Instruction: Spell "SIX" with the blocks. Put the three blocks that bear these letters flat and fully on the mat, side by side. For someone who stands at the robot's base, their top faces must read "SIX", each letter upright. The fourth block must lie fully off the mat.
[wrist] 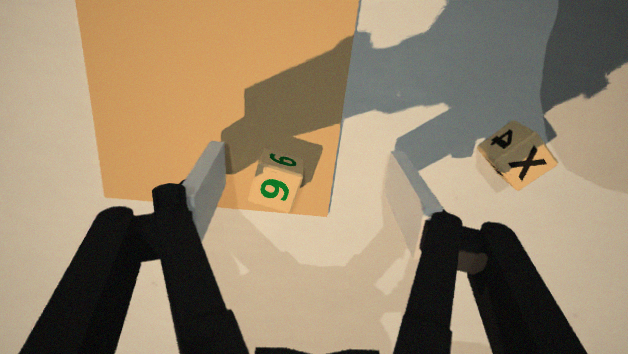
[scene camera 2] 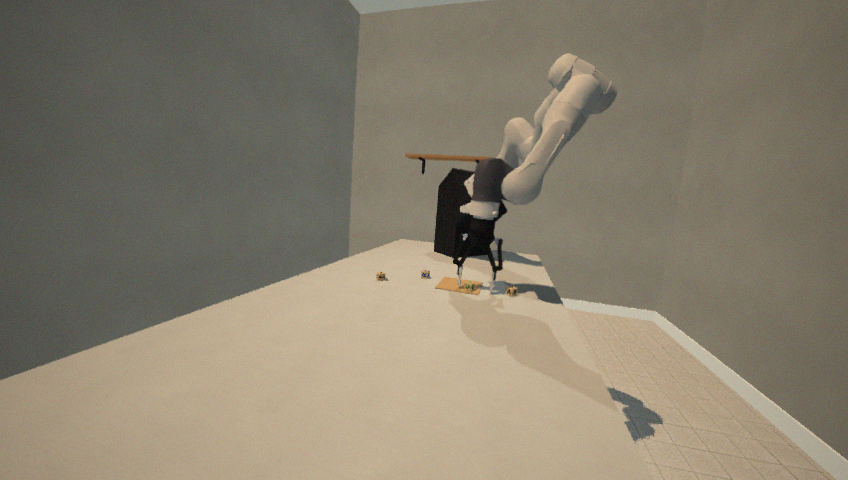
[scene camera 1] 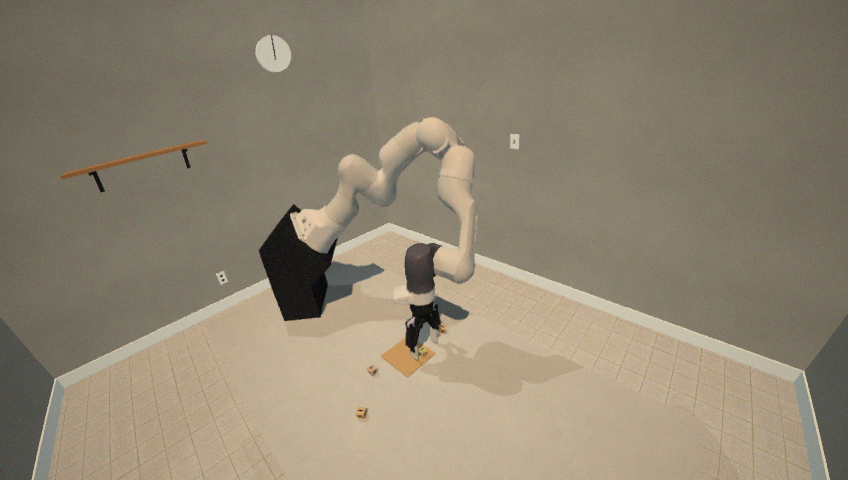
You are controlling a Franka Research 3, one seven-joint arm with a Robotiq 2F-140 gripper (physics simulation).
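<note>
The gripper [scene camera 1: 426,349] [scene camera 2: 476,288] [wrist: 307,172] is open and low over the edge of the orange mat [scene camera 1: 393,356] [scene camera 2: 446,284] [wrist: 160,90]. A wooden block with green marks like 6 or 9 [scene camera 1: 423,351] [scene camera 2: 470,287] [wrist: 275,191] sits on the mat near a corner, between the spread fingers and nearer the left one in the wrist view. A block showing a black X and 4 [scene camera 1: 442,328] [scene camera 2: 511,291] [wrist: 530,162] lies off the mat, outside the right finger. A block with blue marks [scene camera 1: 372,369] [scene camera 2: 425,274] and another with dark marks [scene camera 1: 361,412] [scene camera 2: 380,275] lie off the mat; their letters are too small to read.
The black robot pedestal [scene camera 1: 294,273] [scene camera 2: 449,217] stands behind the mat. The arm's shadow falls across part of the mat and the surface beside it. A wooden rail [scene camera 1: 133,159] [scene camera 2: 443,157] is on the wall, well away from the blocks.
</note>
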